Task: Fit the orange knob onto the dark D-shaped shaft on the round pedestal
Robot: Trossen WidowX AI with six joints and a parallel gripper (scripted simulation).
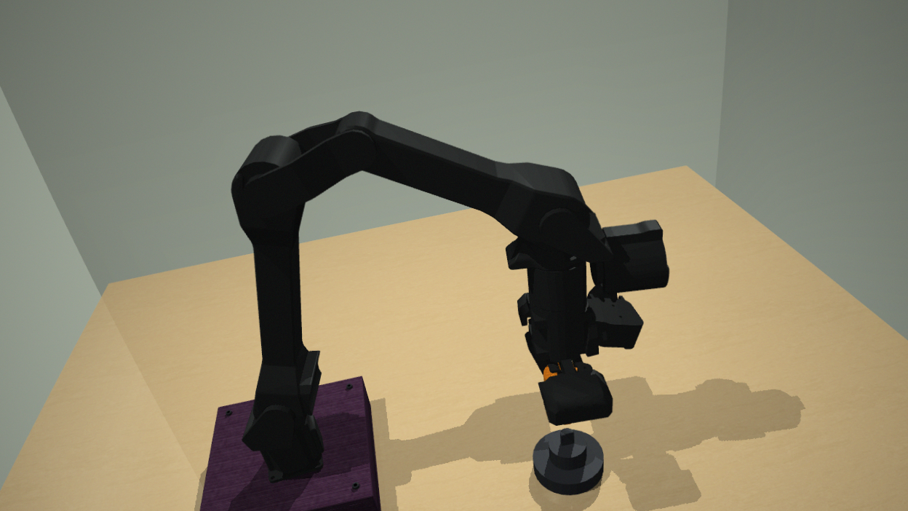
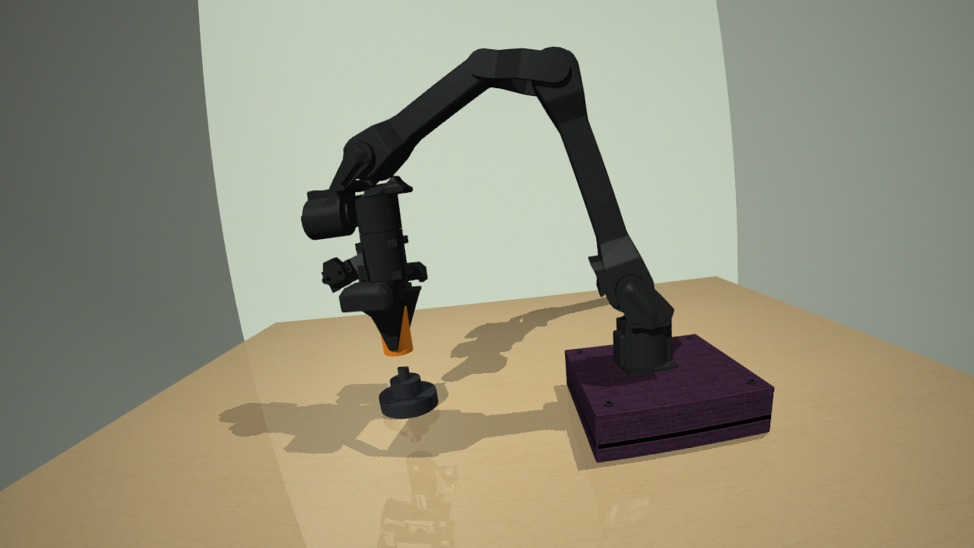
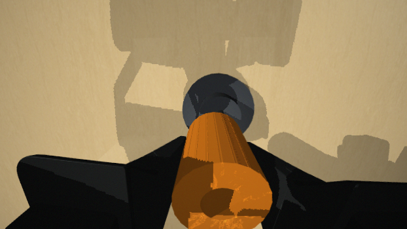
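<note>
Right now my gripper tip is 60 mm above the round pedestal and 10 mm to the left of it. Round my gripper tip: orange knob (20 mm above).
</note>
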